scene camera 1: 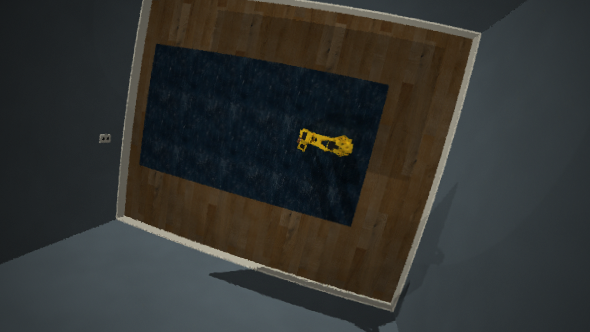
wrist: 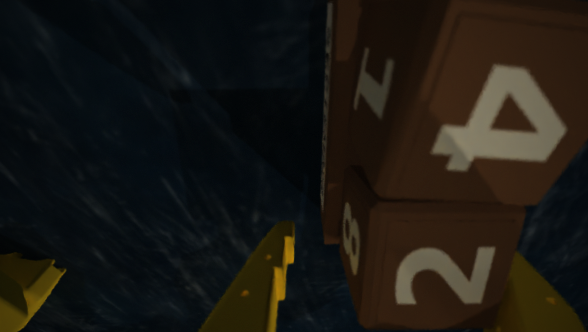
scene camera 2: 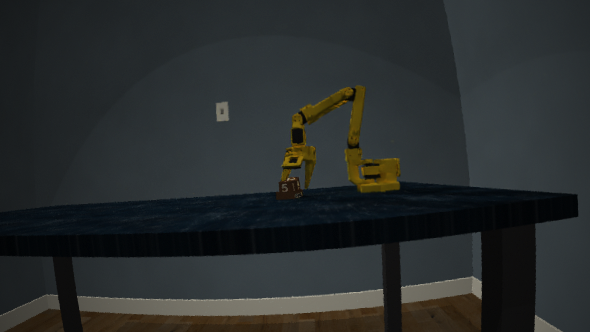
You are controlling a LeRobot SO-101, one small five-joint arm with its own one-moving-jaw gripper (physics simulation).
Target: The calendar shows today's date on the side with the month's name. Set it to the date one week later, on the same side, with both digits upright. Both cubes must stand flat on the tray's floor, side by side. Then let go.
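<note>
In the wrist view a brown cube (wrist: 505, 100) has a 4 on top and a white digit on its left side. It looks larger and slightly askew beside a second cube (wrist: 445, 265), with a 2 on top and an 8 on its left side. The brown tray (wrist: 332, 220) (scene camera 2: 285, 196) shows under them; whether both stand flat on its floor is hidden. In scene camera 2 a cube face (scene camera 2: 285, 188) reads 5, and a 1 shows to its right. My gripper (wrist: 402, 240) (scene camera 2: 296, 183) is open around the 2 cube, right jaw close against it, left jaw apart.
The dark blue table top (scene camera 1: 225, 125) (scene camera 2: 175, 217) lies under the tray. The yellow arm base (scene camera 2: 379, 186) stands to the right in scene camera 2. Another yellow part (wrist: 27, 287) of the arm shows at the wrist view's lower left.
</note>
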